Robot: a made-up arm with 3 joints.
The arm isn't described. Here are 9 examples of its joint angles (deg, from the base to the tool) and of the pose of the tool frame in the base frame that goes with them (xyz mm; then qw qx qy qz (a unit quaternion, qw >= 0)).
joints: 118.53 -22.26 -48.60
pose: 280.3 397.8 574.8 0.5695 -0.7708 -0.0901 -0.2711
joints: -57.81 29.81 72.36
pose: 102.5 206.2 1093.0 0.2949 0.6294 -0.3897 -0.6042
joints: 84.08 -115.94 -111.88
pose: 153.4 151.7 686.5 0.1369 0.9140 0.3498 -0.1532
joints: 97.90 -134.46 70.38
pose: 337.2 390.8 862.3 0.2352 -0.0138 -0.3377 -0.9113
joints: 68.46 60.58 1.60
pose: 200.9 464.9 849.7 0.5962 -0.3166 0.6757 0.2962
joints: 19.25 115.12 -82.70
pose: 249.4 157.0 948.9 0.4860 0.5361 0.5443 0.4243
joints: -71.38 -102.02 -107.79
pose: 218.3 -6.2 902.2 0.5287 0.1038 -0.5687 0.6216
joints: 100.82 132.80 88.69
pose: 241.3 497.4 692.2 0.0674 0.2998 -0.8635 -0.3999
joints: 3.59 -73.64 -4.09
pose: 22.8 362.4 872.3 0.6988 -0.7053 0.0695 0.0966
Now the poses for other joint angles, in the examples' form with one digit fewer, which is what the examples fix.
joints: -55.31 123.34 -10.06
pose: 299 312 962 0.573 -0.302 -0.510 -0.566
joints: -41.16 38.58 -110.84
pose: 293 16 1030 0.478 0.571 0.283 0.605
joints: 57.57 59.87 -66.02
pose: 100 310 960 0.835 -0.052 0.274 0.474
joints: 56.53 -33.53 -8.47
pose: 105 456 726 0.664 -0.714 0.203 -0.087
